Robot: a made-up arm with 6 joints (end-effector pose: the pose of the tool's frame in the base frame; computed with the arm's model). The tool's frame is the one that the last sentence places.
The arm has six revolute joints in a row. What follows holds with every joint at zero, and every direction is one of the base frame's. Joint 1 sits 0.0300 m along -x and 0.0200 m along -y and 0.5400 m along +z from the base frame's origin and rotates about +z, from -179.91 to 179.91 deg. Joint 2 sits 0.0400 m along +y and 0.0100 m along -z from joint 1 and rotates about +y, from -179.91 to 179.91 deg. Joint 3 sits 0.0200 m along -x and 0.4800 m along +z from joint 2 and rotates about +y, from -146.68 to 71.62 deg. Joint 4 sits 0.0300 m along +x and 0.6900 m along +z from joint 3 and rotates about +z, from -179.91 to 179.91 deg. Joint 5 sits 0.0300 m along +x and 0.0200 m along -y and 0.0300 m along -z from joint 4 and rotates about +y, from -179.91 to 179.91 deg. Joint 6 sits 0.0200 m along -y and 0.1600 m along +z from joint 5 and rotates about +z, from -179.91 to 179.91 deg. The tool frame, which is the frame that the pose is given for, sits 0.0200 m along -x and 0.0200 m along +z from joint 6; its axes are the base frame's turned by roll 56.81, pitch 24.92 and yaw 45.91 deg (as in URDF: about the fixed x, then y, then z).
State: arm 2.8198 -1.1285 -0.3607 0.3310 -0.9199 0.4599
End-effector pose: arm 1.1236 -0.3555 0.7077 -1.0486 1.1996 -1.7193
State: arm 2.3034 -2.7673 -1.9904 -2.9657 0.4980 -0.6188
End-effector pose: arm -0.5119 0.4407 0.1883 0.4374 -0.6547 -0.3384
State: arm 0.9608 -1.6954 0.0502 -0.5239 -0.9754 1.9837
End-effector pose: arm -0.7741 -1.0030 0.2954 -1.1745 -1.0268 0.9623
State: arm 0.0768 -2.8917 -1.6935 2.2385 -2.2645 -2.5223
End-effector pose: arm 0.4091 -0.0220 -0.1356 -1.4469 -0.7491 1.5601
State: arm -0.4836 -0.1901 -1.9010 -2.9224 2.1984 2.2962
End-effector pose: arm -0.4545 0.2675 0.6008 0.9797 1.9930 -1.7348
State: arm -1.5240 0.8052 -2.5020 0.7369 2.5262 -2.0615
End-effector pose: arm 0.0693 0.1736 0.9507 0.3342 0.2485 2.9620
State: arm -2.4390 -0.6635 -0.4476 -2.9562 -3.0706 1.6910
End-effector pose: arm 0.5970 0.3850 1.1130 -1.3288 -0.7229 1.5455
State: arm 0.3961 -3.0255 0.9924 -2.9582 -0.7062 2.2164
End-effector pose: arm -0.8092 -0.2275 -0.2220 1.0015 -0.6888 0.7112
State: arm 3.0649 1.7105 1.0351 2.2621 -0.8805 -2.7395
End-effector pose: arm -0.7016 0.0459 -0.2898 -1.4603 0.3679 -0.8258
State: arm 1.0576 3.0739 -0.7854 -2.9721 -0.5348 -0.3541
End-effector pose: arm 0.1862 0.5383 -0.5534 -1.6532 -0.7101 -0.3597
